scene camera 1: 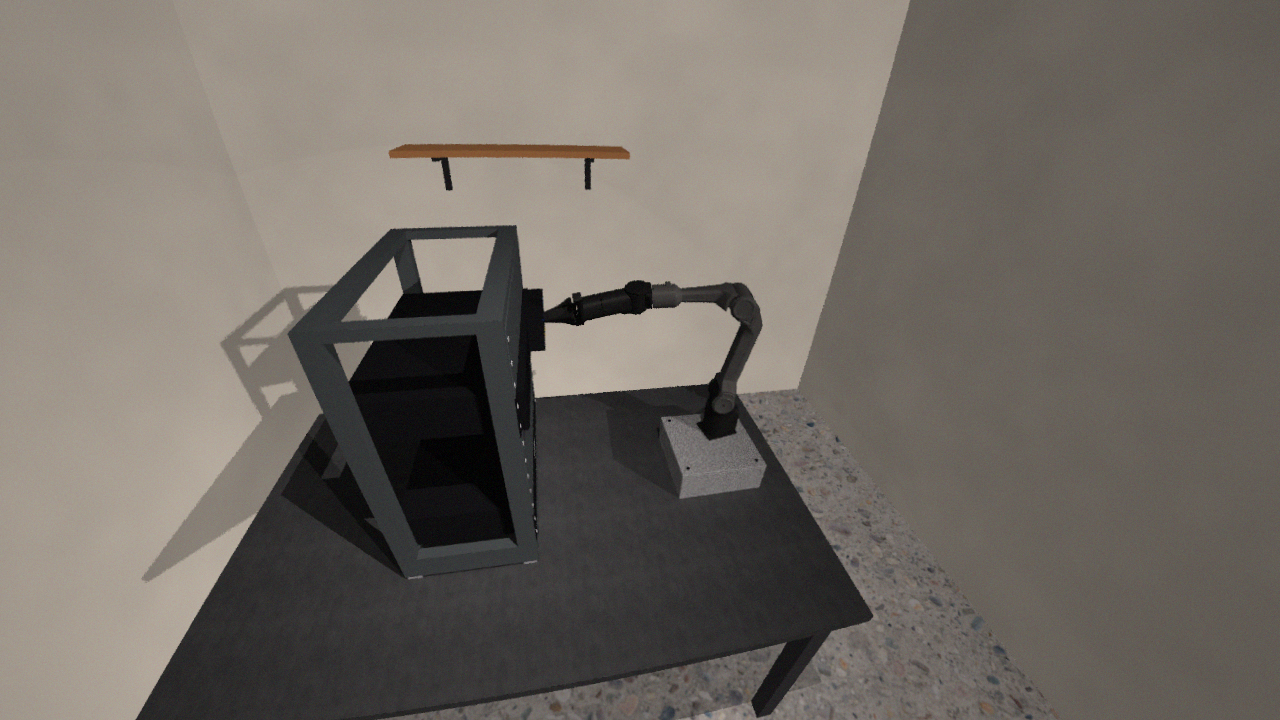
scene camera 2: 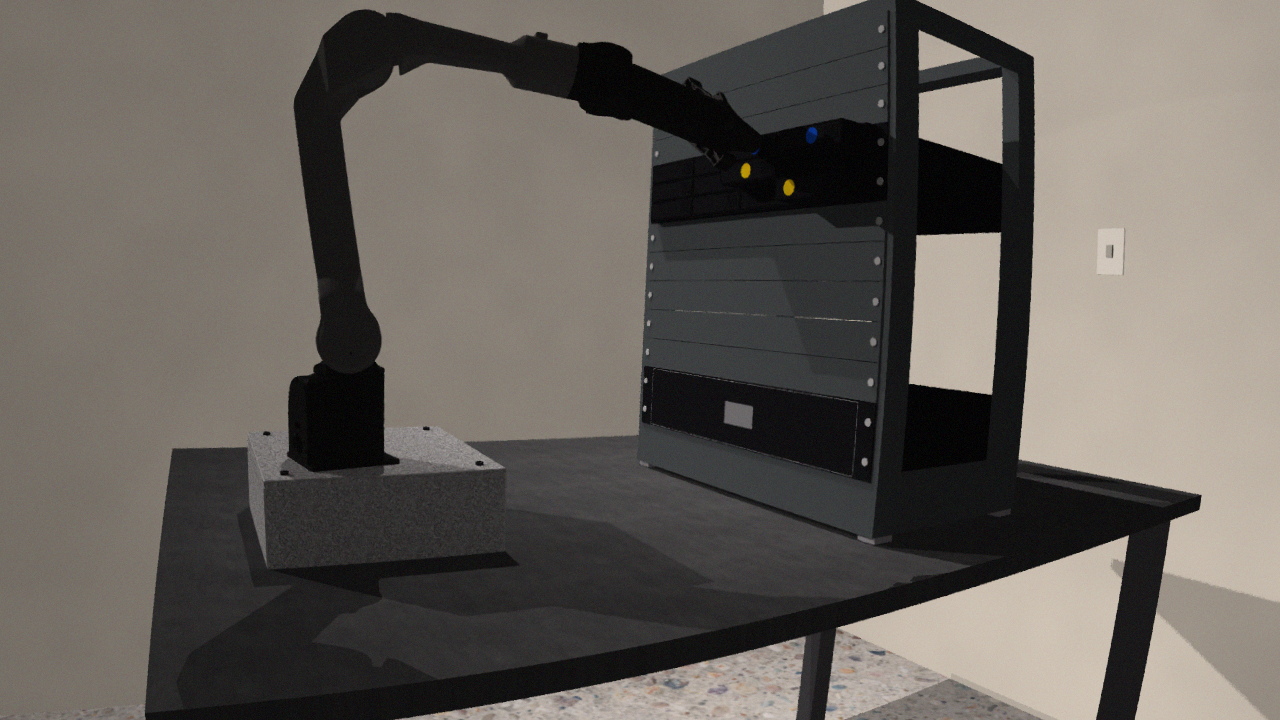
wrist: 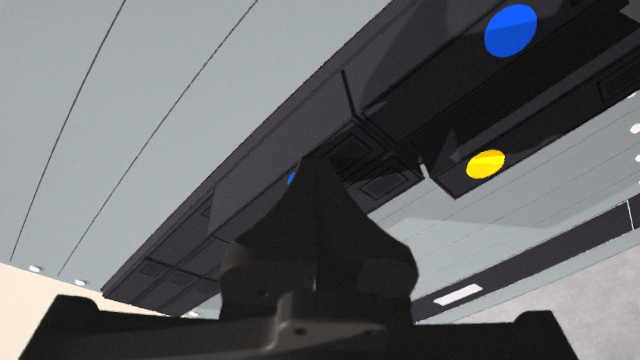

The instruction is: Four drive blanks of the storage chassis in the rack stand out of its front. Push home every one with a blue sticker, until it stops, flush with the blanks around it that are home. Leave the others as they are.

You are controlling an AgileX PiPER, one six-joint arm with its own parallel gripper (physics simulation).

Labels:
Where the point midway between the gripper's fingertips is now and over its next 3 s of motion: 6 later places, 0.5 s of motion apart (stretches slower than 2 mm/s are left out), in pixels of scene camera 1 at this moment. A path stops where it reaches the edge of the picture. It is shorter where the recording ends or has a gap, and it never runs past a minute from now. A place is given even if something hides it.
The gripper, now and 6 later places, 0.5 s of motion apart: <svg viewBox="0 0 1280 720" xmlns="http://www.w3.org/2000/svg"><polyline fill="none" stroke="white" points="543,317 529,318 537,317 536,313 550,312 558,301 546,302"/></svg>

